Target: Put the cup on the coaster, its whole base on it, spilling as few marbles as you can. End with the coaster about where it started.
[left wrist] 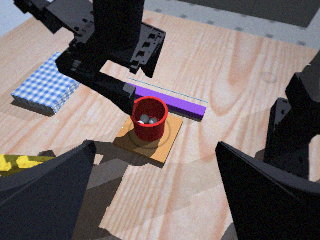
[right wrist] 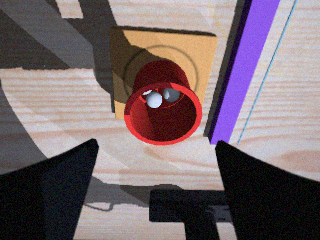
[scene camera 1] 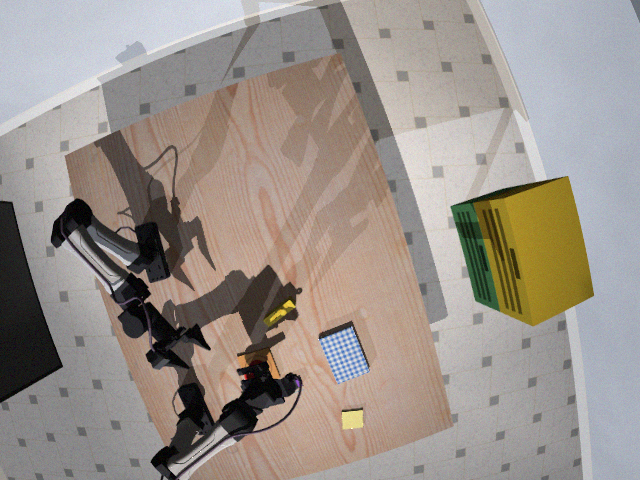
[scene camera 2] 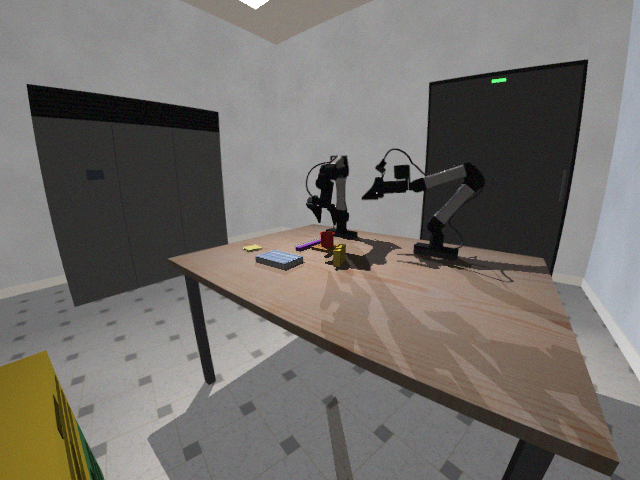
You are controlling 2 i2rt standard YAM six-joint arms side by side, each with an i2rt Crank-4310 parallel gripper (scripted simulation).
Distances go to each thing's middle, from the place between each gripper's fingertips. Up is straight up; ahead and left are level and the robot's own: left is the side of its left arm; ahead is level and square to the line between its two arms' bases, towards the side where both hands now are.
My right gripper is now 90 mm above the red cup [right wrist: 172, 122], 10 mm to the left of it and 10 mm past it.
The red cup lies 10 cm ahead of my left hand, 15 cm to the right of it and 22 cm below it.
